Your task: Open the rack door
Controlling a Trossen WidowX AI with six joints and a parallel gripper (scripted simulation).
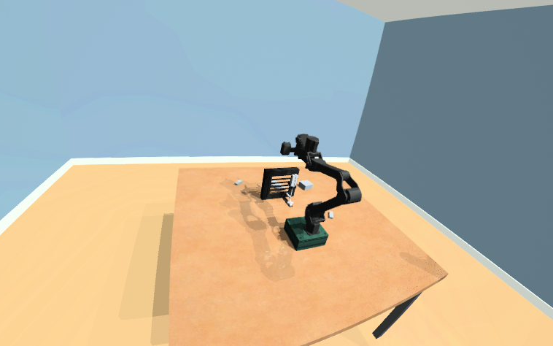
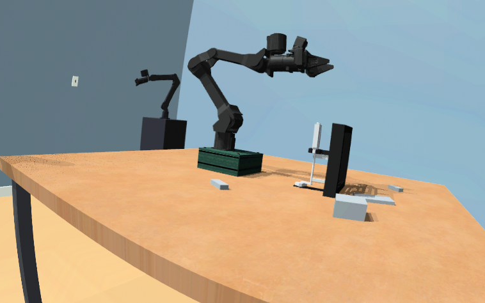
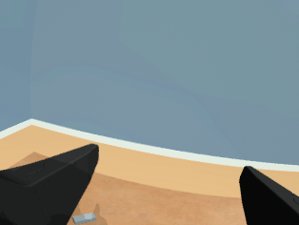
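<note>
Right now the grey upright handle is 2 cm behind my gripper tip, 7 cm to the right of it and 27 cm below it. The rest, counted from my gripper tip: flat grey plate: 19 cm ahead, 6 cm to the right, 39 cm below.
</note>
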